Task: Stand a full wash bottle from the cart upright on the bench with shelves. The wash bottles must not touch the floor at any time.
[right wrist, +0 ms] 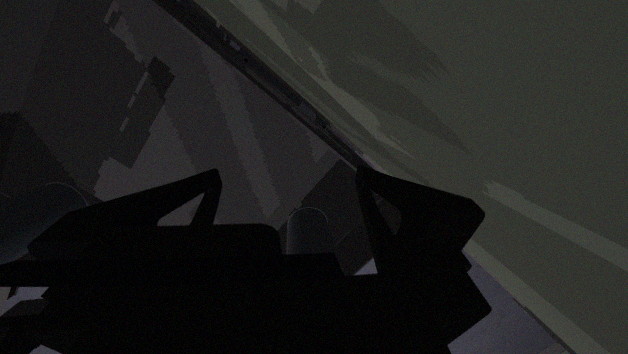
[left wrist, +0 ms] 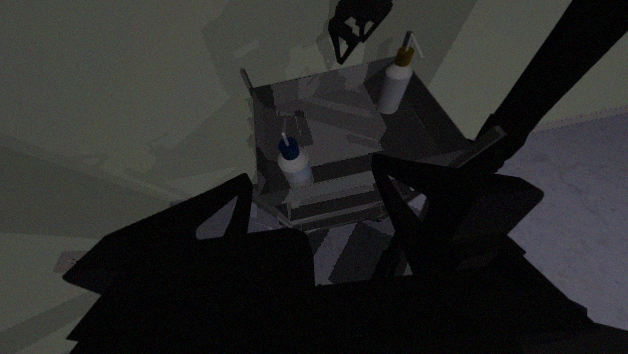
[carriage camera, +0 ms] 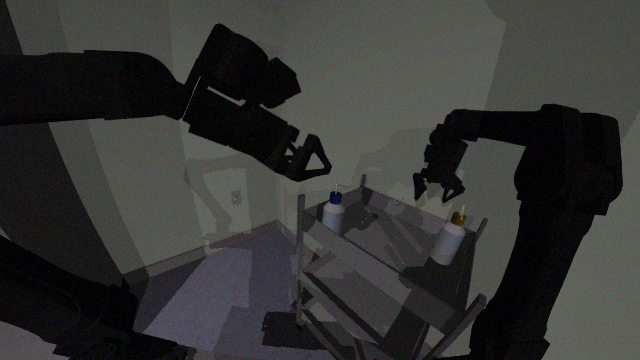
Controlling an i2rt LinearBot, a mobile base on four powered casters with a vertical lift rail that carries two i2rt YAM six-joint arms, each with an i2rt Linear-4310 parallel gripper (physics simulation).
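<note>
A white wash bottle with a blue cap stands upright on the cart's top tray. A white wash bottle with a yellow cap stands upright near the tray's right end. Part of its body shows low between the fingers in the right wrist view. Fill levels are too dark to tell. My left gripper is open and empty, above the blue-capped bottle. My right gripper is open and empty, above and beside the yellow-capped bottle. The bench does not show.
The cart has raised rims, corner posts and a lower shelf. Pale walls stand behind and beside it, with an outlet on the left one. Floor shows left of the cart. Dark robot parts fill the lower left.
</note>
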